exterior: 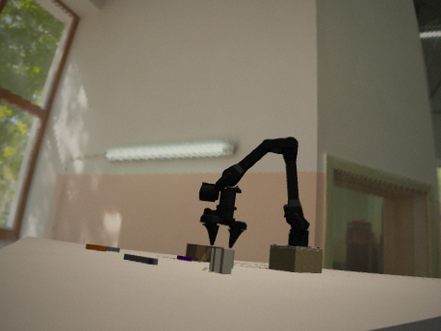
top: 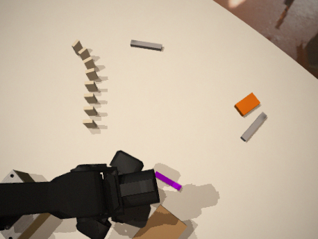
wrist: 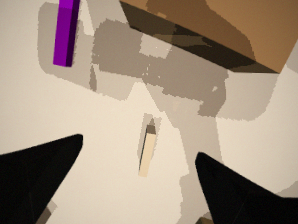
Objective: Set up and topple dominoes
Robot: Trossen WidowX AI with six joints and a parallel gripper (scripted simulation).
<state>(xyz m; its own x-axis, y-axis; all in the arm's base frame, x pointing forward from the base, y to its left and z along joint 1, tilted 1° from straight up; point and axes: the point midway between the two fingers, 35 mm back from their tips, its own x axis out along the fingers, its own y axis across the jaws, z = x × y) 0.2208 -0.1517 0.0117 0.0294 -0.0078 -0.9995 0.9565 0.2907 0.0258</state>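
The purple bar is 11 cm ahead of my gripper tip, 6 cm to the right of it and 5 cm below it. From my gripper tip the other things lie so: orange block: 41 cm ahead, 7 cm to the right, 5 cm below; box: 13 cm to the right, 3 cm below.
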